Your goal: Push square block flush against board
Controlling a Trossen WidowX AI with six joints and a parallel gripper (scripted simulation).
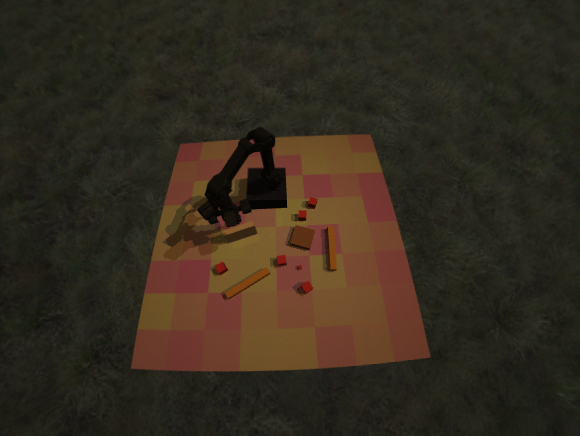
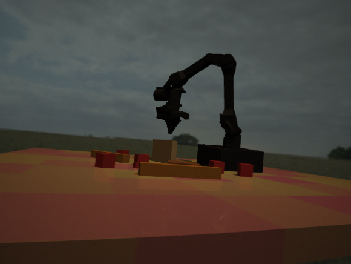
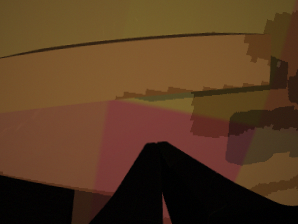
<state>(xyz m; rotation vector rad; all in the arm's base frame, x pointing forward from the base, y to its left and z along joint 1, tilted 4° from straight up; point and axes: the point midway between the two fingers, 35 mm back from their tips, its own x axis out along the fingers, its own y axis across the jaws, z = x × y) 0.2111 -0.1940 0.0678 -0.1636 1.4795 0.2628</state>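
My gripper tip is 80 mm above the flat tan board, 30 mm short of it and 10 mm to the right of it. From my gripper tip the other things lie so: brown square block (320 mm to the left, 120 mm below, 60 mm ahead).
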